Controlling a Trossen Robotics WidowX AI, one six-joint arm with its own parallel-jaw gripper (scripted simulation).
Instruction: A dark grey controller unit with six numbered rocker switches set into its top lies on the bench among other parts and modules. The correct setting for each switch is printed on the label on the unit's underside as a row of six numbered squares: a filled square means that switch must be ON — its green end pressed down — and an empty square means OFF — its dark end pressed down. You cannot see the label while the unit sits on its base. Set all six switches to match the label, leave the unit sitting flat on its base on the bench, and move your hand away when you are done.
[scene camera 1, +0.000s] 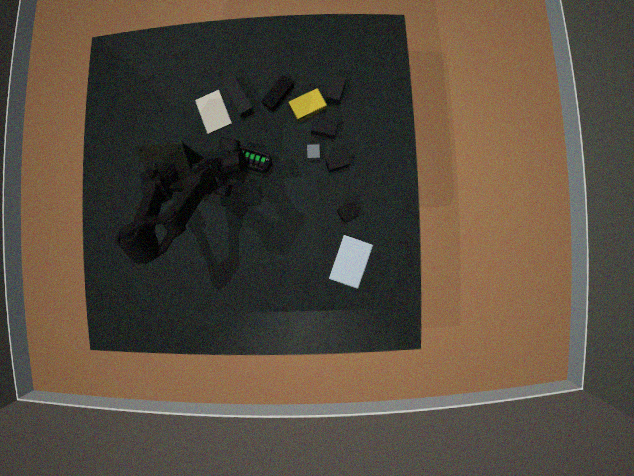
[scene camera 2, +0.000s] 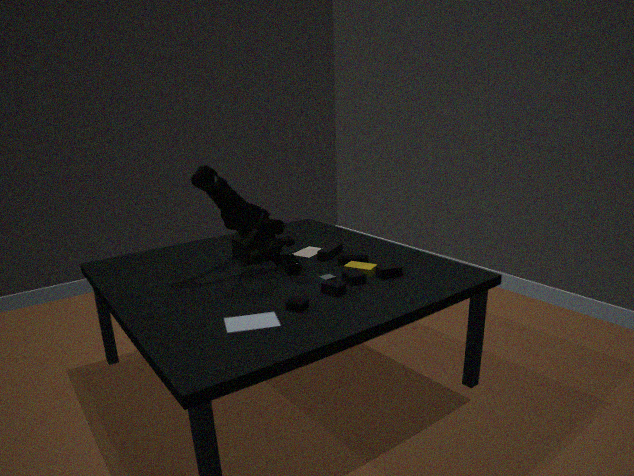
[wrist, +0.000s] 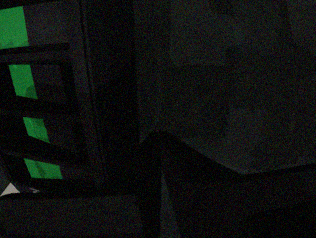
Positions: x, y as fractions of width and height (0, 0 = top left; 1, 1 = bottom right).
Observation:
I see my gripper (wrist: 0.50, 0.58), a cream card (scene camera 1: 0.34, 0.23), a pale blue card (scene camera 1: 0.56, 0.54) and a yellow block (scene camera 1: 0.49, 0.22).
The pale blue card is seen too in scene camera 2 (scene camera 2: 0.41, 0.68). The wrist view does not show the pale blue card: it is out of frame. The wrist view does not show the yellow block: it is out of frame.

